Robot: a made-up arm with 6 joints. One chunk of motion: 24 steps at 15 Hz.
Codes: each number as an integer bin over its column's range. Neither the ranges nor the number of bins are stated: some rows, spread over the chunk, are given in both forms.
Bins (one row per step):
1: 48 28 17 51 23 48
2: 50 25 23 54 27 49
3: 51 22 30 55 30 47
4: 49 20 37 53 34 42
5: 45 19 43 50 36 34
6: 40 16 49 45 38 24
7: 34 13 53 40 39 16
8: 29 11 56 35 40 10
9: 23 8 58 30 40 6
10: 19 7 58 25 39 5
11: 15 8 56 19 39 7
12: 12 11 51 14 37 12
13: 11 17 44 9 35 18
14: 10 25 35 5 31 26
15: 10 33 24 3 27 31
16: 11 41 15 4 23 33
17: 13 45 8 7 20 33
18: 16 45 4 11 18 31
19: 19 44 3 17 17 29
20: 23 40 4 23 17 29
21: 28 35 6 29 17 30
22: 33 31 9 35 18 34
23: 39 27 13 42 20 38
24: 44 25 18 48 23 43
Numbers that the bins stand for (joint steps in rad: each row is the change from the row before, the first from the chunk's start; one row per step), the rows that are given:
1: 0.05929 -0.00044 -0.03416 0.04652 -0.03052 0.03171
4: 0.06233 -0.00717 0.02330 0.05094 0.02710 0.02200
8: 0.00138 -0.01475 0.07789 0.01122 0.05852 -0.02981
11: -0.04129 -0.01727 0.07789 -0.02408 0.05329 -0.03467
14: -0.05652 -0.00297 0.01756 -0.05497 0.01138 -0.00390
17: -0.04738 0.01386 -0.06002 -0.05056 -0.04624 0.00743
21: -0.00167 0.00544 -0.06576 -0.00202 -0.06195 0.00257
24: 0.04710 -0.00297 -0.03129 0.03990 -0.03052 0.02362
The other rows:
2: 0.06538 -0.00297 -0.01692 0.05314 -0.00957 0.03333
3: 0.06843 -0.00549 0.00319 0.05535 0.00614 0.03010
5: 0.05014 -0.00802 0.04054 0.04432 0.03757 0.00905
6: 0.03490 -0.01054 0.05778 0.03329 0.04805 -0.00714
7: 0.01662 -0.01306 0.06927 0.02225 0.05329 -0.02010
9: -0.01690 -0.01727 0.08363 0.00019 0.05852 -0.03629
10: -0.02910 -0.01811 0.08363 -0.01084 0.05329 -0.03790
12: -0.05043 -0.01475 0.06352 -0.03511 0.04281 -0.02657
13: -0.05348 -0.00970 0.04341 -0.04614 0.03233 -0.01686
15: -0.05652 0.00376 -0.01405 -0.05938 -0.00957 0.00419
16: -0.05348 0.01049 -0.03990 -0.05717 -0.03052 0.00743
18: -0.03824 0.01386 -0.07151 -0.04173 -0.05671 0.00419
19: -0.02910 0.01302 -0.07438 -0.02849 -0.06195 0.00095
20: -0.01690 0.00965 -0.07151 -0.01525 -0.06195 0.00095
22: 0.01357 0.00208 -0.05714 0.01122 -0.05671 0.00905
23: 0.03186 -0.00129 -0.04565 0.02667 -0.04624 0.01552

